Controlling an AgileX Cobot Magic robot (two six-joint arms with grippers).
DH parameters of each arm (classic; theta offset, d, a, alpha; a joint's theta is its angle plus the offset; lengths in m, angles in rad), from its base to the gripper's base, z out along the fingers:
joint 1: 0 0.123 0 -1.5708
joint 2: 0.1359 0 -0.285 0
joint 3: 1.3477 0 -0.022 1.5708
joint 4: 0 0.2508 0 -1.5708
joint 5: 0 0 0.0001 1.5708
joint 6: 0 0.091 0 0
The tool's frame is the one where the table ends.
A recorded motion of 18 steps. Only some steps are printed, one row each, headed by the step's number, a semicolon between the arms.
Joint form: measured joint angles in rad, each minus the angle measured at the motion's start. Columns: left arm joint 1, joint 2, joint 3, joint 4, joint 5, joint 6; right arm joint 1, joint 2, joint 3, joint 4, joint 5, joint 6.
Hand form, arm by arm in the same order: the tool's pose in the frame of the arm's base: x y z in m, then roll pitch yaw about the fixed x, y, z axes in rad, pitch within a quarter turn. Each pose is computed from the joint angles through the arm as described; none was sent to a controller.
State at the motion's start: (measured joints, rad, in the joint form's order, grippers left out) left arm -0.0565 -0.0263 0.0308 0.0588 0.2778 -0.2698; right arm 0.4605 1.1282 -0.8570 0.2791 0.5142 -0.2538
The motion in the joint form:
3: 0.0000 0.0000 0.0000 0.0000 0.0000 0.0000; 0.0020 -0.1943 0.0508 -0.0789 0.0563 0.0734
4: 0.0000 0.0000 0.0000 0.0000 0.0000 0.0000; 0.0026 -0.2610 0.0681 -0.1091 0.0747 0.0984
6: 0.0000 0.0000 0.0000 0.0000 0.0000 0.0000; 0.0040 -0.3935 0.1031 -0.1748 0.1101 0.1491
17: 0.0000 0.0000 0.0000 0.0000 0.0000 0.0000; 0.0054 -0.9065 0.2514 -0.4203 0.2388 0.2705
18: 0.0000 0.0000 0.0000 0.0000 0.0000 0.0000; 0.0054 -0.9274 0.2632 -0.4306 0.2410 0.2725
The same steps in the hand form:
3: 0.0541 -0.0016 0.1791 -2.3281 1.2854 -2.3476; 0.1649 0.0931 0.3335 3.0503 0.9700 -2.6593
4: 0.0541 -0.0016 0.1791 -2.3281 1.2854 -2.3476; 0.1513 0.0851 0.3383 3.0685 0.9986 -2.6534
6: 0.0541 -0.0016 0.1791 -2.3281 1.2854 -2.3476; 0.1248 0.0687 0.3446 3.1160 1.0563 -2.6366
17: 0.0541 -0.0016 0.1791 -2.3281 1.2854 -2.3476; 0.0340 0.0073 0.3313 -2.7592 1.2731 -2.3776
18: 0.0541 -0.0016 0.1791 -2.3281 1.2854 -2.3476; 0.0315 0.0053 0.3284 -2.7285 1.2777 -2.3538

